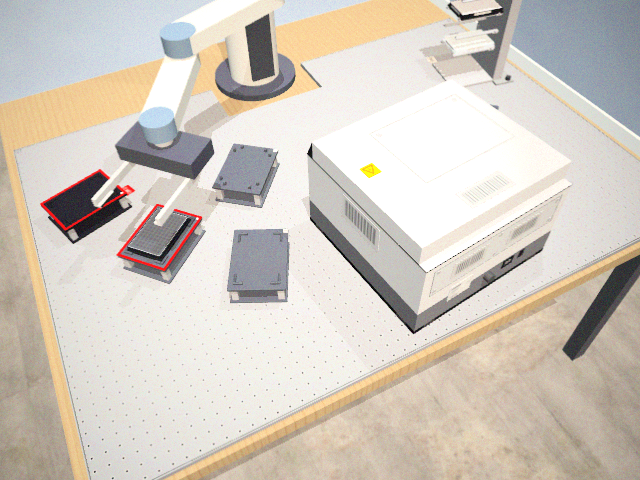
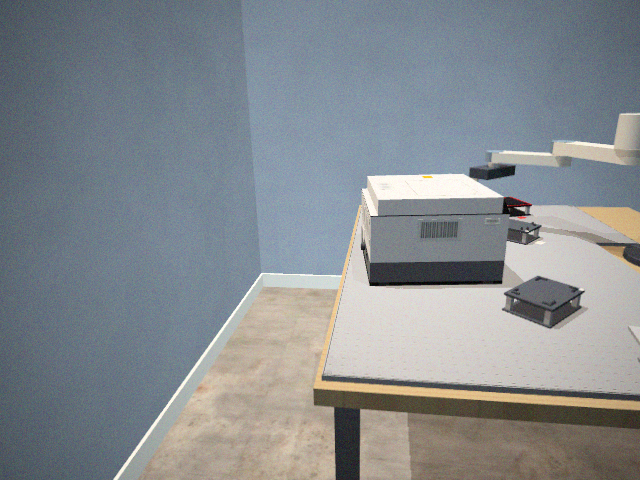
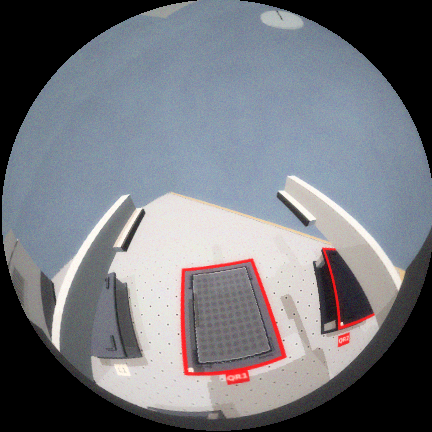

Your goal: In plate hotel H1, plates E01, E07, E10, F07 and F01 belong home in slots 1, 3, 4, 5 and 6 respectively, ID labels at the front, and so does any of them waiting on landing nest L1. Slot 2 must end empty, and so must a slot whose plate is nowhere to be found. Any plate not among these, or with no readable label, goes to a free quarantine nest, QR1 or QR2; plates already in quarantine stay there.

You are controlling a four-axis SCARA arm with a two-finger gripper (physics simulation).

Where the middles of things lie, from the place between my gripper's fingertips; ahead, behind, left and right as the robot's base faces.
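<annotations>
Quarantine nest QR2 [image 1: 76,202] is 240 mm behind my hand, 140 mm below it and 80 mm to the right of it. Quarantine nest QR1 [image 3: 188,313] is also 140 mm below my hand, but 50 mm to the left of it and 40 mm behind it. Then there's landing nest L1 [image 1: 257,259], which is 120 mm ahead of my hand, 220 mm to the left of it and 140 mm below it. As for the black-edged plate [image 1: 152,241], my hand is 130 mm above it, 50 mm to the right of it and 40 mm past it.
</annotations>
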